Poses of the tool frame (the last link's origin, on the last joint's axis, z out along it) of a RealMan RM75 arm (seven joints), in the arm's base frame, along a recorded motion.
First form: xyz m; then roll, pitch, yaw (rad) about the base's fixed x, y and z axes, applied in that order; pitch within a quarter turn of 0, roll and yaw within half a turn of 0.
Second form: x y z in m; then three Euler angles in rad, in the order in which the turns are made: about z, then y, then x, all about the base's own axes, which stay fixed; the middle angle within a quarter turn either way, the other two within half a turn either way. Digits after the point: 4 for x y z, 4 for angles.
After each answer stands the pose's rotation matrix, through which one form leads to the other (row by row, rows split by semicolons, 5 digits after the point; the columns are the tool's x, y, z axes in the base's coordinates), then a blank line. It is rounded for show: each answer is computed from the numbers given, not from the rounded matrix.
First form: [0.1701 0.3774 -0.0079 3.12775 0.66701 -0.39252]
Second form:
[0.1701 0.3774 -0.0079 0.4764 -0.6148 -2.8640]
0.72592 -0.37457 -0.57683; -0.30053 -0.92714 0.22383; -0.61864 0.01088 -0.78560

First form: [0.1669 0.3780 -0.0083 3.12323 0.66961 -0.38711]
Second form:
[0.1669 0.3780 -0.0083 0.4679 -0.6207 -2.8712]
0.72605 -0.36690 -0.58159; -0.29599 -0.93015 0.21727; -0.62068 0.01440 -0.78393

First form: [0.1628 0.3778 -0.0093 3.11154 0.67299 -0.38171]
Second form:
[0.1628 0.3778 -0.0093 0.4549 -0.6303 -2.8860]
0.72568 -0.35496 -0.58940; -0.29129 -0.93459 0.20420; -0.62333 0.02350 -0.78161

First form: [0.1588 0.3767 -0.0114 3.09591 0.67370 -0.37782]
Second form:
[0.1588 0.3767 -0.0114 0.4401 -0.6387 -2.9059]
0.72640 -0.34203 -0.59612; -0.28830 -0.93901 0.18746; -0.62388 0.03569 -0.78070

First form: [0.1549 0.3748 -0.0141 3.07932 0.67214 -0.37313]
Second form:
[0.1549 0.3748 -0.0141 0.4227 -0.6452 -2.9290]
0.72865 -0.32774 -0.60138; -0.28524 -0.94351 0.16859; -0.62266 0.04870 -0.78097

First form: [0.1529 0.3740 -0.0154 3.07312 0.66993 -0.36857]
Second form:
[0.1529 0.3740 -0.0154 0.4123 -0.6467 -2.9406]
0.73122 -0.31981 -0.60252; -0.28241 -0.94596 0.15936; -0.62093 0.05363 -0.78203

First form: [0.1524 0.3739 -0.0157 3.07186 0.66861 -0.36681]
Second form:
[0.1524 0.3739 -0.0157 0.4090 -0.6463 -2.9440]
0.73248 -0.31745 -0.60224; -0.28142 -0.94670 0.15674; -0.61990 0.05467 -0.78278

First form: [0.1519 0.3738 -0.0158 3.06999 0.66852 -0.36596]
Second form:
[0.1519 0.3738 -0.0158 0.4066 -0.6471 -2.9468]
0.73277 -0.31552 -0.60290; -0.28082 -0.94726 0.15443; -0.61983 0.05614 -0.78273

